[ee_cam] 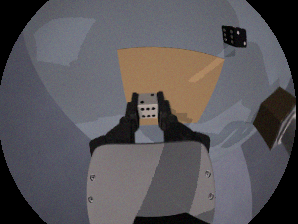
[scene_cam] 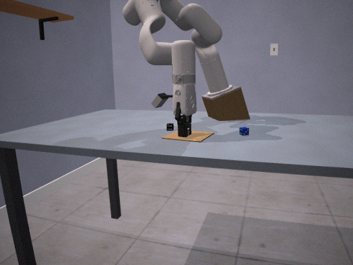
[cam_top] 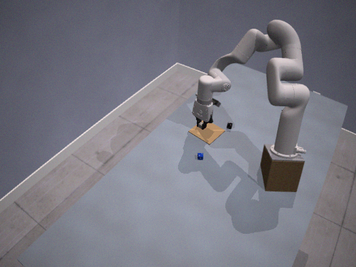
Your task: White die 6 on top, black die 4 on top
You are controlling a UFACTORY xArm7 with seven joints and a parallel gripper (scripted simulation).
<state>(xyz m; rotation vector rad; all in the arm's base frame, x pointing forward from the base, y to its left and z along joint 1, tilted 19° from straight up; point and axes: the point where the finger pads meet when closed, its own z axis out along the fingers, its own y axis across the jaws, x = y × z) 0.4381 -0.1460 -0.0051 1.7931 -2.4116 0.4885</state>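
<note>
Right now my hand is 1 cm above the white die. The rest, counted from my hand: blue die (6 cm behind, 21 cm to the left, 2 cm below); then black die (14 cm behind, 7 cm to the right, 2 cm below); then mat (4 cm behind, 1 cm to the left, 3 cm below).
</note>
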